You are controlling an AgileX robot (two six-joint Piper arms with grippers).
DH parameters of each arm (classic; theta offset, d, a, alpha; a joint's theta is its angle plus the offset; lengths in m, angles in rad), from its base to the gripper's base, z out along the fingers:
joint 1: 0 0.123 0 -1.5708
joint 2: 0.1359 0 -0.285 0
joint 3: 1.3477 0 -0.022 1.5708
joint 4: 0 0.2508 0 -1.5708
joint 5: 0 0 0.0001 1.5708
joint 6: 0 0.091 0 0
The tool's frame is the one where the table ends.
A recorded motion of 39 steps. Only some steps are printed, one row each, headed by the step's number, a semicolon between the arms.
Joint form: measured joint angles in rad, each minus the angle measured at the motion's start. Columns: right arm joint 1, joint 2, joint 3, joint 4, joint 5, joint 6; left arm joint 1, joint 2, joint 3, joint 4, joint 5, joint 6.
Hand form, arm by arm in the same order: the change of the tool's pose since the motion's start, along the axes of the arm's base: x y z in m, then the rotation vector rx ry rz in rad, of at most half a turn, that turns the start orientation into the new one. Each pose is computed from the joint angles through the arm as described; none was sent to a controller.
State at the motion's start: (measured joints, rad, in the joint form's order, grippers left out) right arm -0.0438 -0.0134 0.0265 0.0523 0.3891 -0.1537; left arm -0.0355 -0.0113 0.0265 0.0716 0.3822 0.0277
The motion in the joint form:
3: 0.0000 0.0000 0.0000 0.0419 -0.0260 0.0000; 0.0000 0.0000 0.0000 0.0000 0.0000 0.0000
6: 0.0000 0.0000 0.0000 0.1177 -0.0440 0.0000; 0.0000 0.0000 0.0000 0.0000 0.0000 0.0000
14: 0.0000 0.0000 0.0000 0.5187 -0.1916 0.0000; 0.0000 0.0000 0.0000 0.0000 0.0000 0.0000
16: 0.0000 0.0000 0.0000 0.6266 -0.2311 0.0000; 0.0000 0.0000 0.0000 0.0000 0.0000 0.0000
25: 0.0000 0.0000 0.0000 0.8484 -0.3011 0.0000; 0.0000 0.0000 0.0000 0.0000 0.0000 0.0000
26: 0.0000 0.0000 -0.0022 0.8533 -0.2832 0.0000; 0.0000 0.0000 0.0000 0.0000 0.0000 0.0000
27: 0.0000 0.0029 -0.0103 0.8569 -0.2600 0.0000; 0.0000 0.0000 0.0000 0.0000 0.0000 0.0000
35: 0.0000 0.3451 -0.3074 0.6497 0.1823 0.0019; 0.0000 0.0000 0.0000 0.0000 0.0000 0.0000
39: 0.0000 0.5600 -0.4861 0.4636 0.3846 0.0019; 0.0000 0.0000 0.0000 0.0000 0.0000 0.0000
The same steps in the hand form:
3: 0.0008 0.0012 0.0024 0.0407 -0.0277 0.0012; 0.0000 0.0000 0.0000 0.0000 0.0000 0.0000
6: 0.0013 0.0034 0.0042 0.1157 -0.0489 0.0038; 0.0000 0.0000 0.0000 0.0000 0.0000 0.0000
14: 0.0039 0.0077 0.0198 0.5115 -0.2070 -0.0210; 0.0000 0.0000 0.0000 0.0000 0.0000 0.0000
16: 0.0043 0.0071 0.0237 0.6181 -0.2467 -0.0376; 0.0000 0.0000 0.0000 0.0000 0.0000 0.0000
25: 0.0045 0.0043 0.0299 0.8372 -0.3127 -0.0796; 0.0000 0.0000 0.0000 0.0000 0.0000 0.0000
26: 0.0043 0.0057 0.0297 0.8429 -0.2983 -0.0705; 0.0000 0.0000 0.0000 0.0000 0.0000 0.0000
27: 0.0042 0.0073 0.0310 0.8476 -0.2820 -0.0574; 0.0000 0.0000 0.0000 0.0000 0.0000 0.0000
35: 0.0224 0.0291 0.0777 0.6538 0.1807 0.1033; 0.0000 0.0000 0.0000 0.0000 0.0000 0.0000
39: 0.0438 0.0277 0.0994 0.4753 0.4249 0.1251; 0.0000 0.0000 0.0000 0.0000 0.0000 0.0000

